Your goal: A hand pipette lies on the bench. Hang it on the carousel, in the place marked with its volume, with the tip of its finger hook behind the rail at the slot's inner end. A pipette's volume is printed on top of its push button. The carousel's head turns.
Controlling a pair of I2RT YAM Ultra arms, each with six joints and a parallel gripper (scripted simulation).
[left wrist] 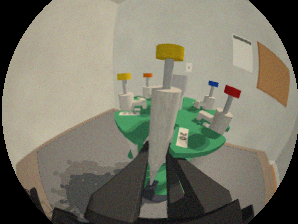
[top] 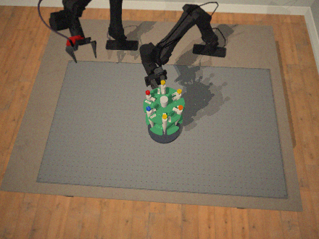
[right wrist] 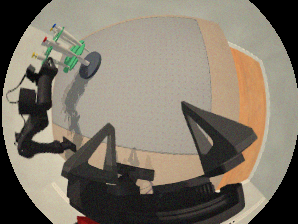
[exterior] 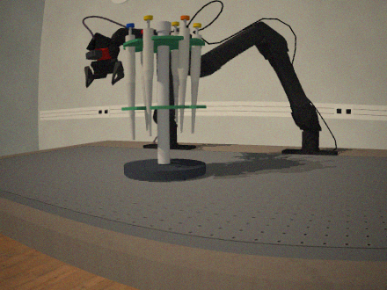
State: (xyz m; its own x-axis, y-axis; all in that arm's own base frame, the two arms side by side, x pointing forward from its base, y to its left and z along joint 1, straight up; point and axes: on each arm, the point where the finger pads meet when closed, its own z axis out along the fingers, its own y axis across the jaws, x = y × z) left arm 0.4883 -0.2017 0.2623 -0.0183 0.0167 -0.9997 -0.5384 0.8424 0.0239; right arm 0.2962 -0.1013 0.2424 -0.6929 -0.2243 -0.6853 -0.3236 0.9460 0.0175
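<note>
The pipette is 20 mm ahead of my left hand and 20 mm below it.
</note>
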